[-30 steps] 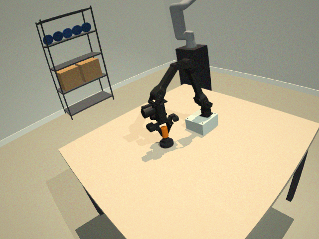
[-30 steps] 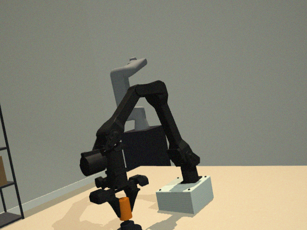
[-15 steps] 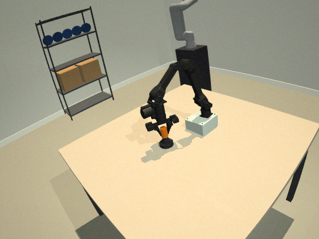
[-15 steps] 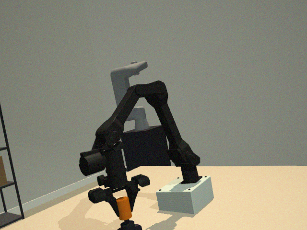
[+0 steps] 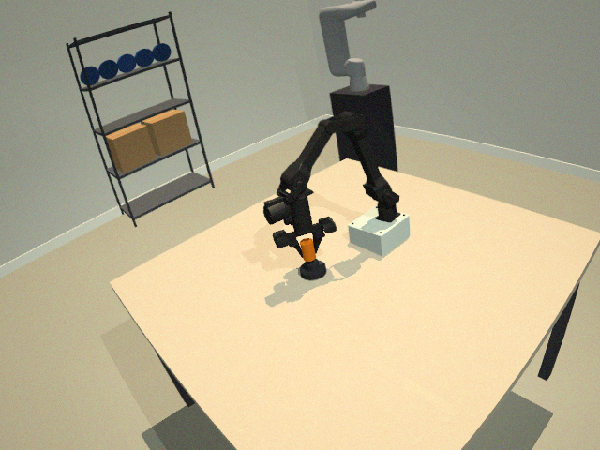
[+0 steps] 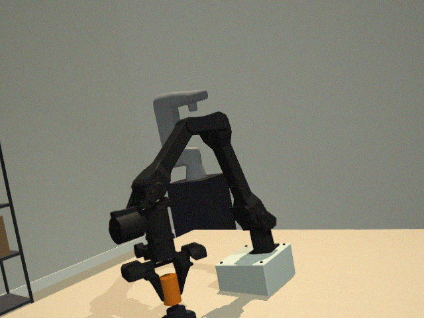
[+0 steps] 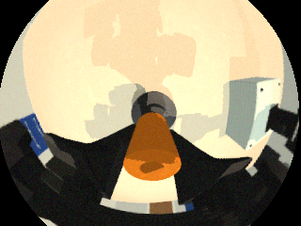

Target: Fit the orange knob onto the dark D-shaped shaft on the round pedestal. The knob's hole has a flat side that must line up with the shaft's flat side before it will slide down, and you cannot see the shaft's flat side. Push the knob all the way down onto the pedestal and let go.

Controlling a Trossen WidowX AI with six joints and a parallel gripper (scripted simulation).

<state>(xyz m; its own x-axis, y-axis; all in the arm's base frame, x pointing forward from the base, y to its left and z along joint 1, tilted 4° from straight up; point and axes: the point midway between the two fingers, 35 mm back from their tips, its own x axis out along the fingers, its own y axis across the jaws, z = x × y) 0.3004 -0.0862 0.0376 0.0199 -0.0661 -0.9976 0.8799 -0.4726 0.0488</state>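
Now: gripper tip 20 mm below the orange knob. From my gripper tip the other things lie so: dark round pedestal (40 mm below).
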